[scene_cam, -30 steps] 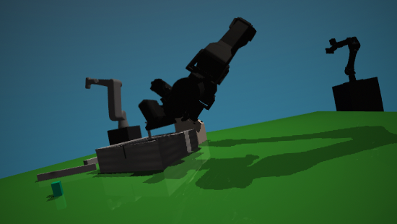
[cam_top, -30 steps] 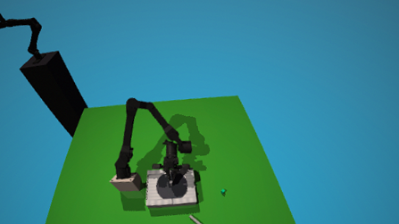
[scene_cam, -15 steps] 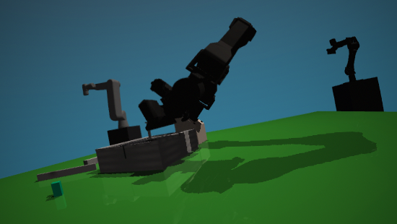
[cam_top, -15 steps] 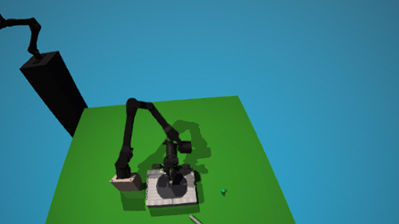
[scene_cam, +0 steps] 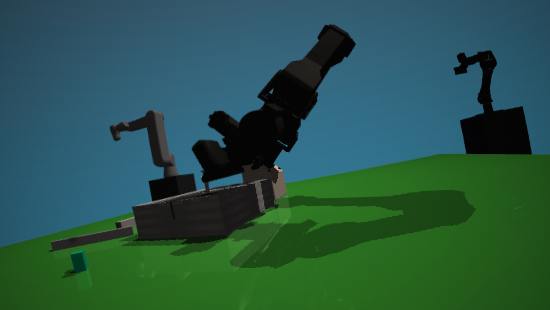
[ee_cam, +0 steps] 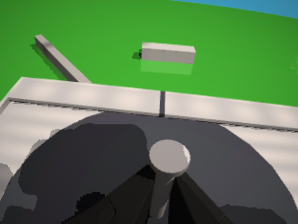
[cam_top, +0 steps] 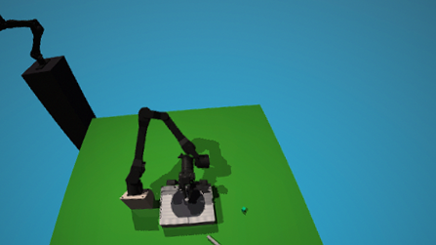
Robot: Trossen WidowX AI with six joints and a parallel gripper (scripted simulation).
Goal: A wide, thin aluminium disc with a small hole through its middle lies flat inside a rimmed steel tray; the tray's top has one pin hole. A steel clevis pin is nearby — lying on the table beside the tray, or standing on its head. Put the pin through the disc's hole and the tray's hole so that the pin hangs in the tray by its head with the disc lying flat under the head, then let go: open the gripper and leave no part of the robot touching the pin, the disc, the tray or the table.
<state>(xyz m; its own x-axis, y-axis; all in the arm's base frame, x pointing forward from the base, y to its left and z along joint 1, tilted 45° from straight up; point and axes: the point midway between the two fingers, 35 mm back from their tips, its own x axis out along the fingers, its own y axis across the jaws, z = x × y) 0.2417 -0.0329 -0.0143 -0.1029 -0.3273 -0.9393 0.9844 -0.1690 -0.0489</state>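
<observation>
My gripper tip is 1 cm above the steel clevis pin. Also, from my gripper tip: long grey bar (12 cm ahead, 22 cm to the right, 7 cm below); then round disc (3 cm below); then rimmed steel tray (1 cm behind, 4 cm below).
</observation>
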